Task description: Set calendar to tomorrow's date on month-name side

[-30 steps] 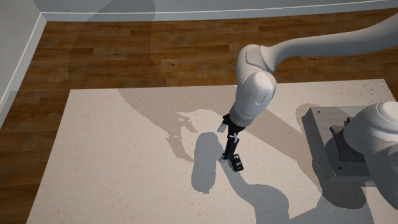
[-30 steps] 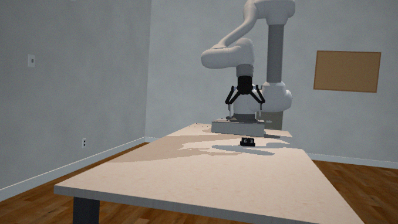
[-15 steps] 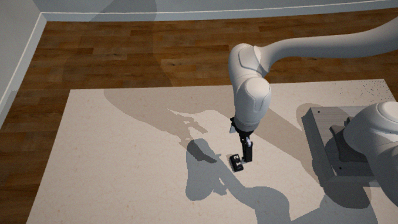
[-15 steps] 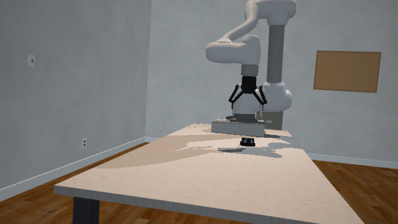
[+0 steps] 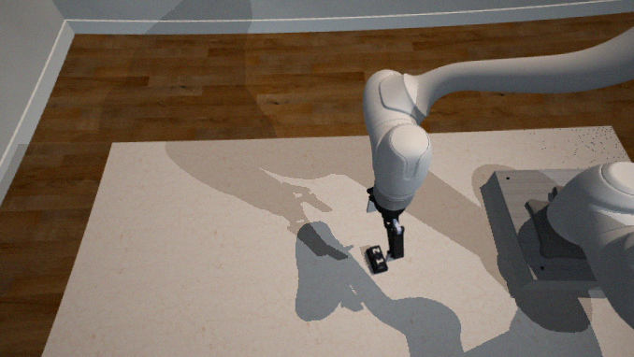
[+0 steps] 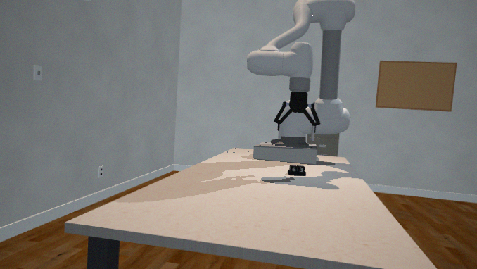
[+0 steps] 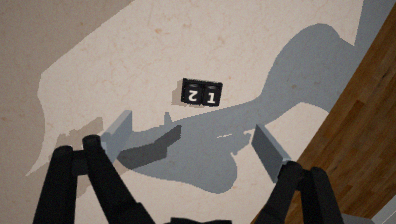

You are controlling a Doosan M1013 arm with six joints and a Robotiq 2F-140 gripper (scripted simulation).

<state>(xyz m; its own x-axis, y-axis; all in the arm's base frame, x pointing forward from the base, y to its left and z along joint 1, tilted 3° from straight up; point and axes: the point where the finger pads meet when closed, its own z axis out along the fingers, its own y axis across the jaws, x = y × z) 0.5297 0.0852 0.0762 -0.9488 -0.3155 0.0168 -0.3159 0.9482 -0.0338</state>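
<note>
The black cube is 14 cm below my hand. The rest, counted from my hand: black tray 16 cm below, 1 cm to the left, 1 cm behind.
</note>
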